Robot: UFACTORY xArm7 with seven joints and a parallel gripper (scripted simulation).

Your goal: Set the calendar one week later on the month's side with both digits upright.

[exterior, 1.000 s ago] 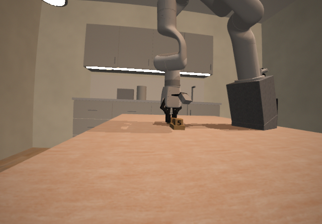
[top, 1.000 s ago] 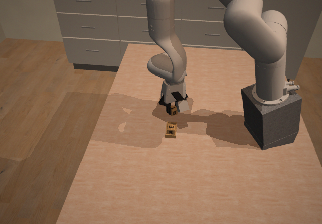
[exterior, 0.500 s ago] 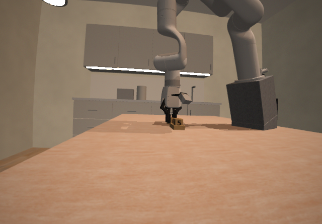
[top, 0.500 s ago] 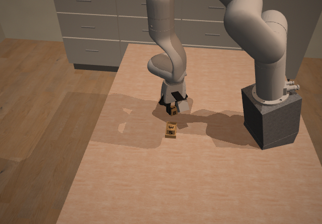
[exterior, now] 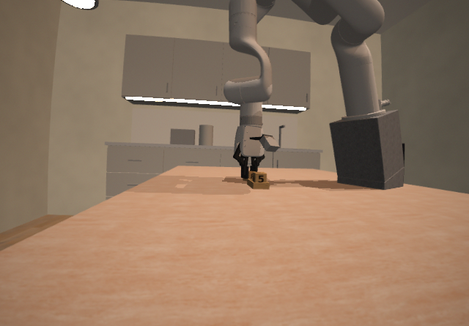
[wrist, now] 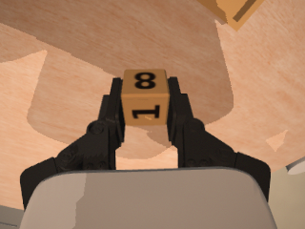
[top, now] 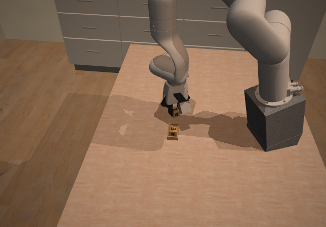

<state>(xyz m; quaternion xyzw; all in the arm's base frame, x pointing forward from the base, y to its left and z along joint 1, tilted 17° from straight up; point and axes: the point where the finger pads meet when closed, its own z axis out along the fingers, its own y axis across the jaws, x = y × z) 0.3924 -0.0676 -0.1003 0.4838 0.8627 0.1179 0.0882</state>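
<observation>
The wooden cube is 1 cm below my hand.
</observation>
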